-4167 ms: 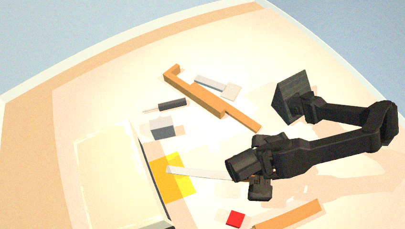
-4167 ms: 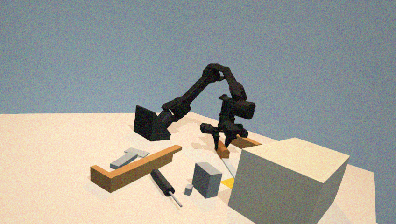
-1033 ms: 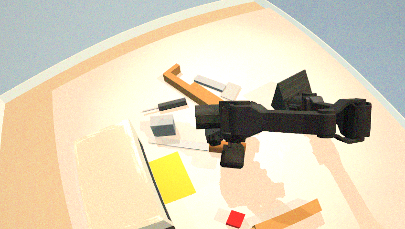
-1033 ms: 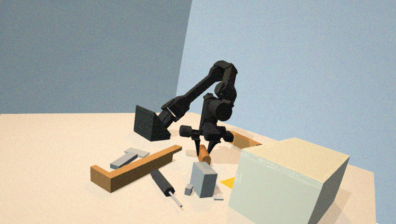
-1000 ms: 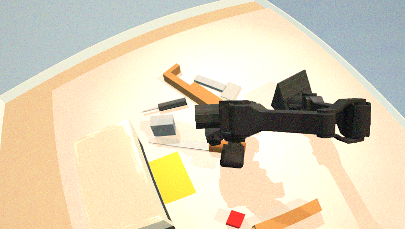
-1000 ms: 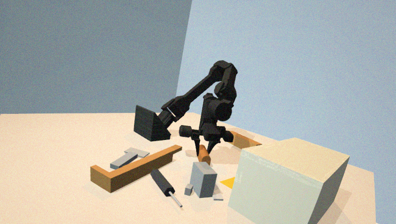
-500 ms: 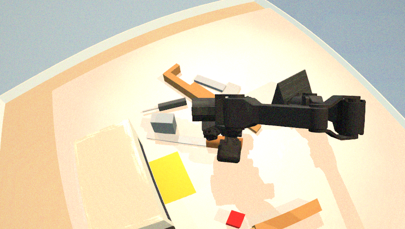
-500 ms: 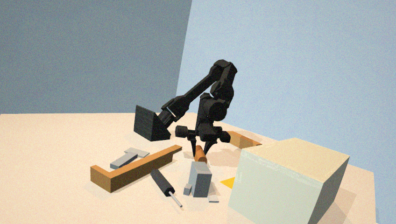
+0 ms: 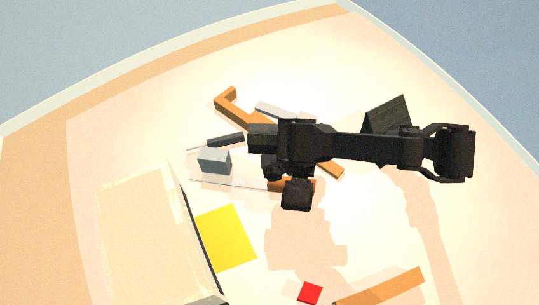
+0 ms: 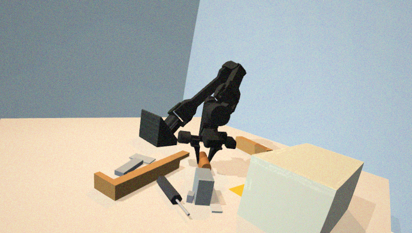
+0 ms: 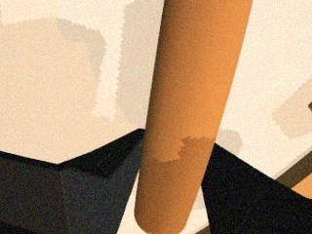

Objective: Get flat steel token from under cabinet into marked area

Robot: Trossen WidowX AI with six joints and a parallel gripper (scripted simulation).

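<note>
The long orange bar lies 7 cm behind my gripper tip and 11 cm to the right of it. Round my gripper tip: dark-handled pin tool: 11 cm ahead, 23 cm to the right; then small grey cube: 12 cm ahead, 20 cm to the right; then grey block: 13 cm ahead, 16 cm to the right, 2 cm above.
</note>
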